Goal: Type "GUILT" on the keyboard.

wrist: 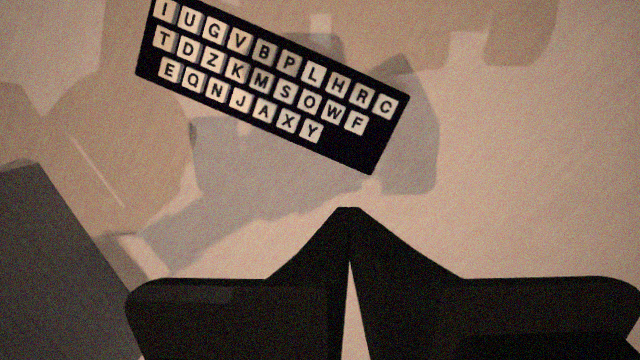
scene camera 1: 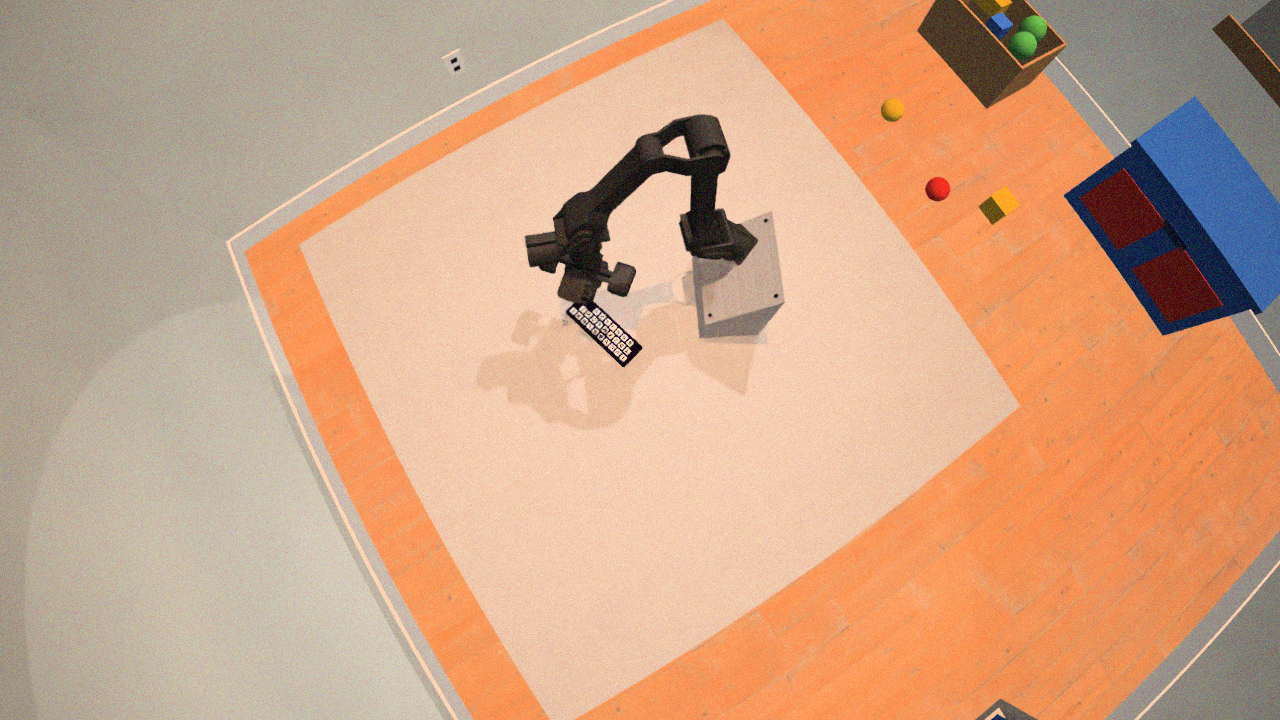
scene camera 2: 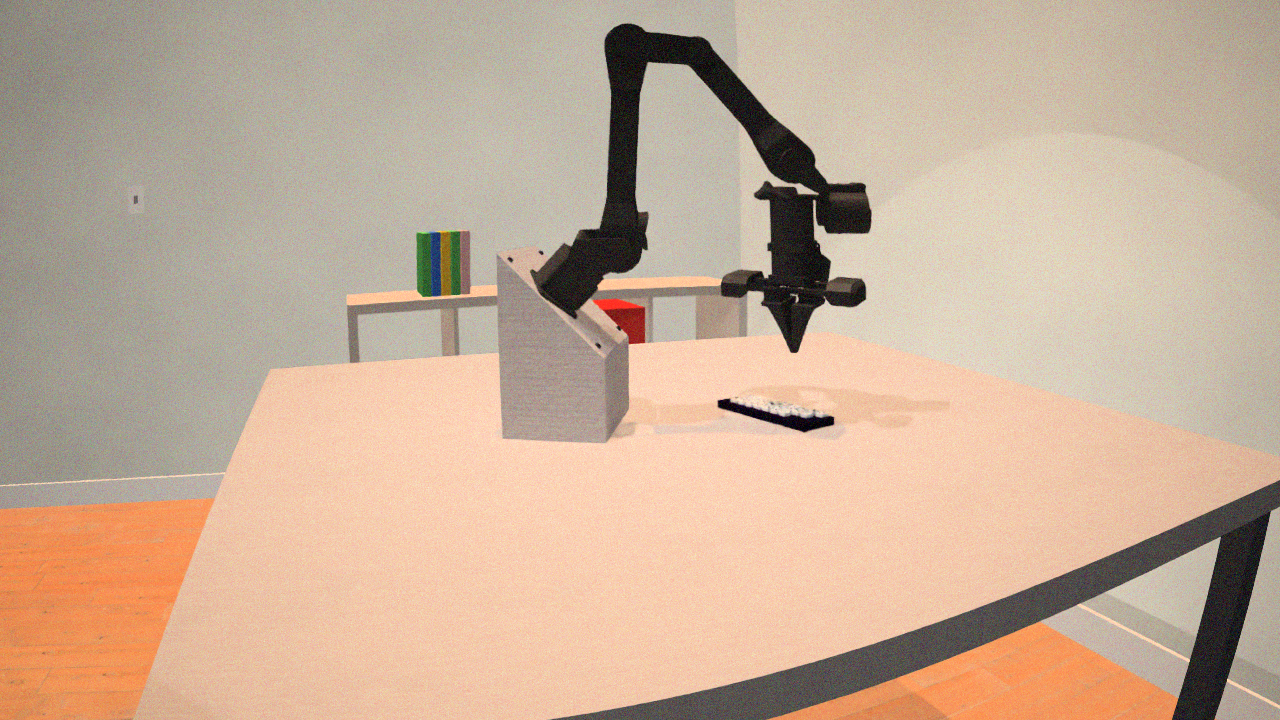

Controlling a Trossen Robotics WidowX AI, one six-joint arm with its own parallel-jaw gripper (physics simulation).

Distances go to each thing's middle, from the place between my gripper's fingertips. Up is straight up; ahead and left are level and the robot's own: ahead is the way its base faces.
The black keyboard [wrist: 222, 61] is 30 mm ahead of my hand, 70 mm to the left of it and 100 mm below it.
